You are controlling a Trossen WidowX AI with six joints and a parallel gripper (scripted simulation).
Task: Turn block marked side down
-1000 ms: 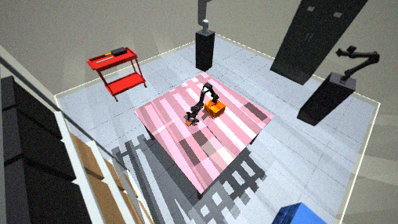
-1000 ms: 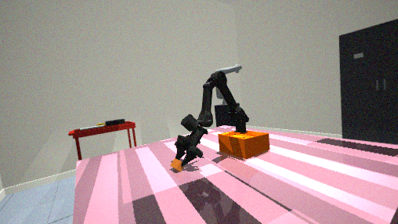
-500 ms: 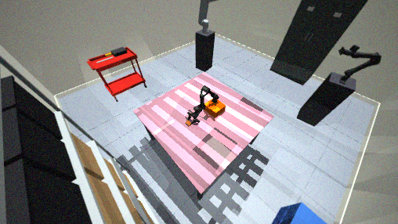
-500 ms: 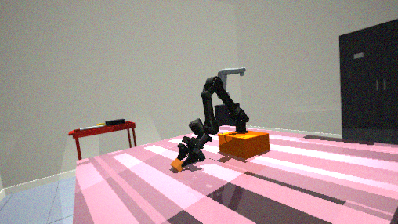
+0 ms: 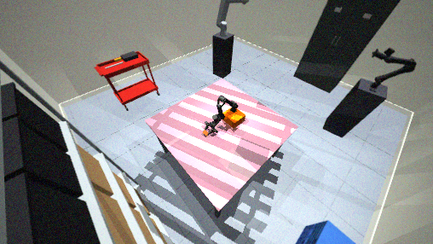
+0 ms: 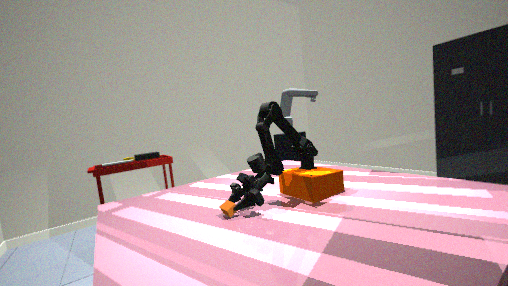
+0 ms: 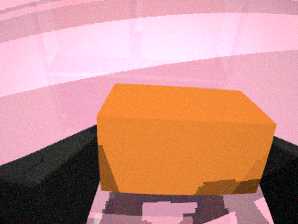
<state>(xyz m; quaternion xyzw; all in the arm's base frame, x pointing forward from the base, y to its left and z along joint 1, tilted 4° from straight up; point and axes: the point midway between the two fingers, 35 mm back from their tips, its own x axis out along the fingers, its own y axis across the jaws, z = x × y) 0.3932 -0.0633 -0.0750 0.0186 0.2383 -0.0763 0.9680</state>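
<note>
Right now my gripper tip is 10 mm above the orange block.
</note>
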